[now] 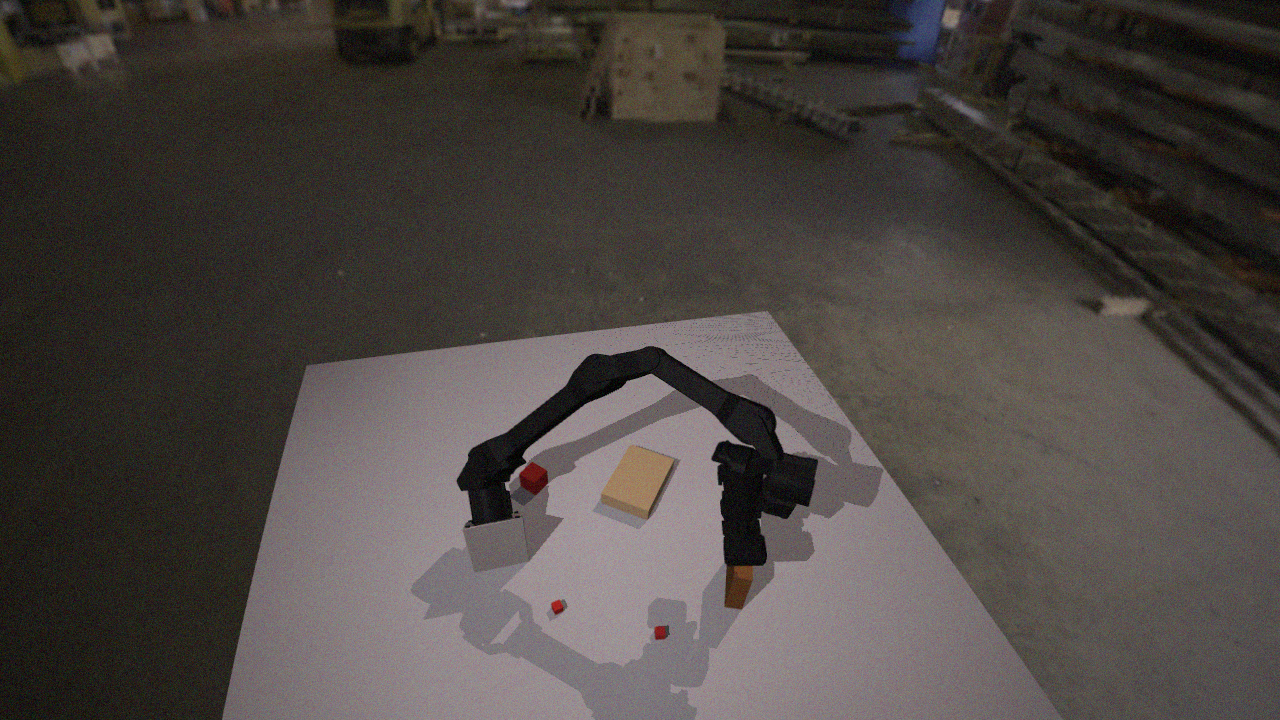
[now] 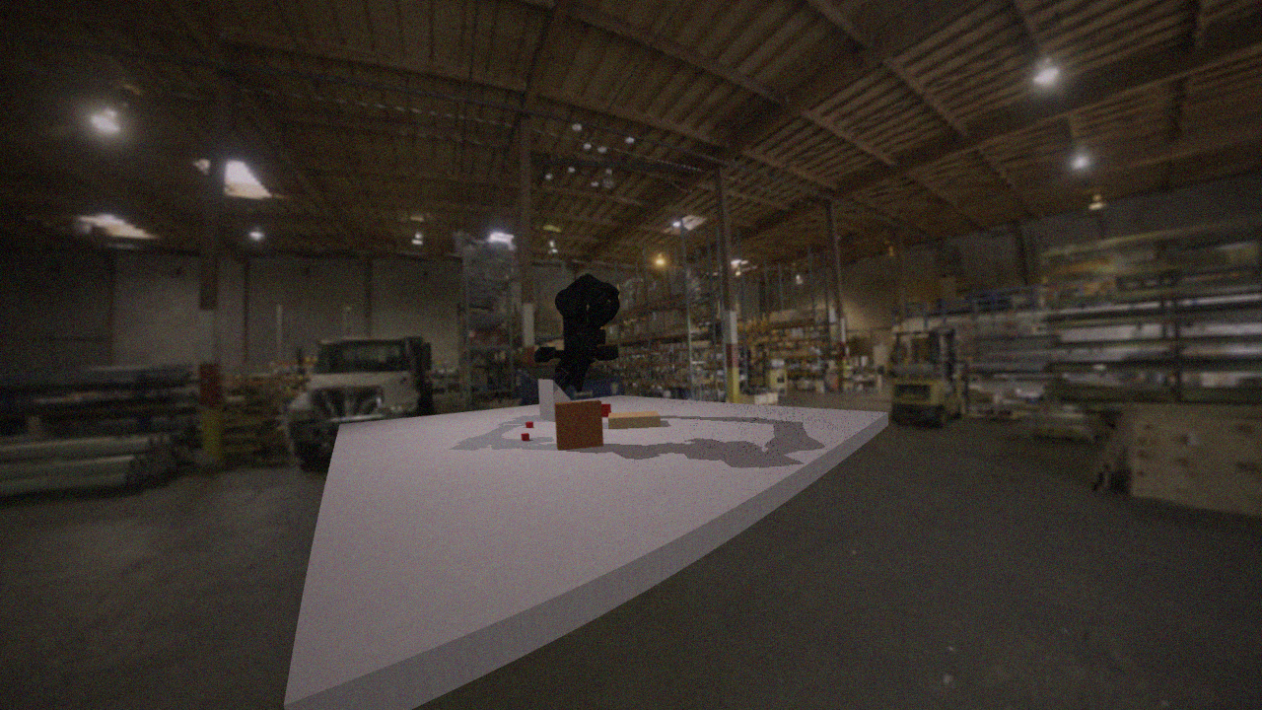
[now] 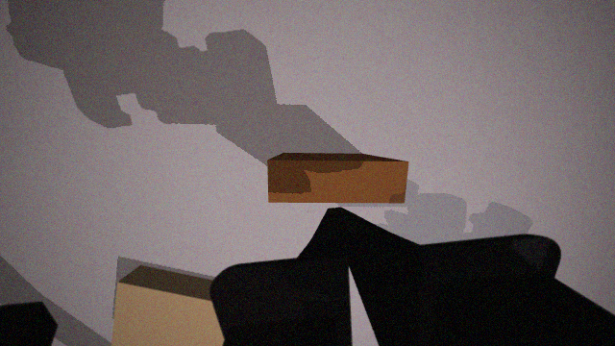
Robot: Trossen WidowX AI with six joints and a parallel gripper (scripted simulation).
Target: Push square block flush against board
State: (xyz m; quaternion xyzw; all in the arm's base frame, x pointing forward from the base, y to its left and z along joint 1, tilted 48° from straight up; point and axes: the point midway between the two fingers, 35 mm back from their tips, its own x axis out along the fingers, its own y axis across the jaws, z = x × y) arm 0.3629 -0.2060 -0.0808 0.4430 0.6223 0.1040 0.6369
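Now: gripper tip 7 cm above the square block, 1 cm to the left of it and 1 cm short of it. From my gripper tip the other things lie so: tan board (26 cm to the left, 11 cm below, 7 cm behind); red cube (33 cm to the left, 27 cm behind, 10 cm below).
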